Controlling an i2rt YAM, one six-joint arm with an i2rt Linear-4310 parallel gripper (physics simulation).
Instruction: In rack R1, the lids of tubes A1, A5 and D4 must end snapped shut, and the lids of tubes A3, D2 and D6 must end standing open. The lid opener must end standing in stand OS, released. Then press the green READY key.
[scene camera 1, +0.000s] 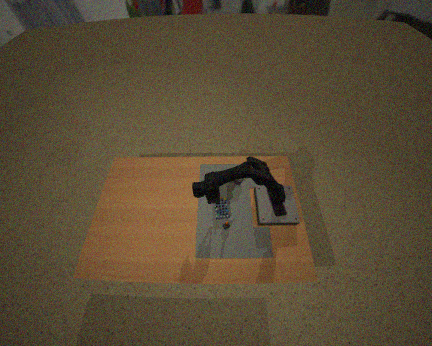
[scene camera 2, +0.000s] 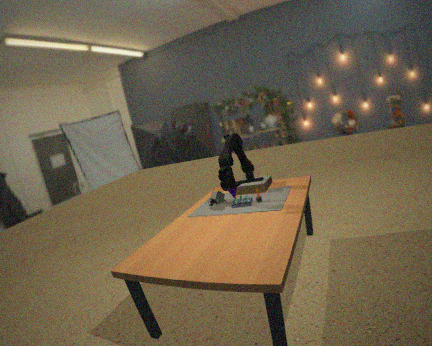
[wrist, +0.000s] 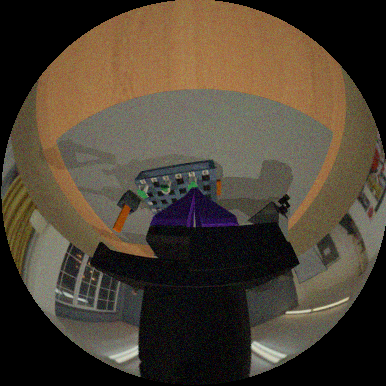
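Seen in the pictures: gripper, between the fingertips: (scene camera 1: 215, 201) (scene camera 2: 234, 197) (wrist: 194, 191); arm's base, origin of its link: (scene camera 1: 276, 200) (scene camera 2: 250, 181).
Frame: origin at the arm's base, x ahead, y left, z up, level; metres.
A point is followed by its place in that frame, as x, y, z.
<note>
Rack R1 (scene camera 1: 222, 210) {0.343, -0.004, -0.031} (scene camera 2: 242, 202) {0.389, -0.013, -0.033} (wrist: 172, 178) {0.381, -0.026, -0.030} is a blue-grey block with numbered columns on the mat. In the wrist view, three green lids show in its numbered row: the A1 lid (wrist: 142, 194) {0.374, 0.022, -0.013}, the A3 lid (wrist: 165, 189) {0.383, -0.022, -0.003} and the A5 lid (wrist: 193, 185) {0.376, -0.057, -0.012}. Whether each is snapped is too small to tell. Row D is hidden behind the fingers. My gripper (scene camera 2: 233, 195) {0.381, -0.058, 0.006} (wrist: 194, 191) {0.381, -0.058, 0.006} is shut and empty, its purple fingertips over the rack beside the A5 lid. The orange-handled lid opener (wrist: 121, 218) {0.337, 0.087, 0.000} stands in the dark stand OS (wrist: 131, 198) {0.343, 0.079, -0.046}. The green READY key does not show.
A grey wedge-shaped housing (scene camera 2: 218, 196) {0.238, -0.211, -0.012} (wrist: 267, 212) {0.215, -0.231, -0.058} with a black knobbed part (wrist: 284, 204) {0.231, -0.285, -0.060} stands across the rack from the stand. An orange piece (wrist: 218, 187) {0.345, -0.093, -0.038} shows at the rack's end. The arm's base plate (scene camera 1: 292, 214) {-0.073, 0.103, -0.003} lies at the table's right side.
</note>
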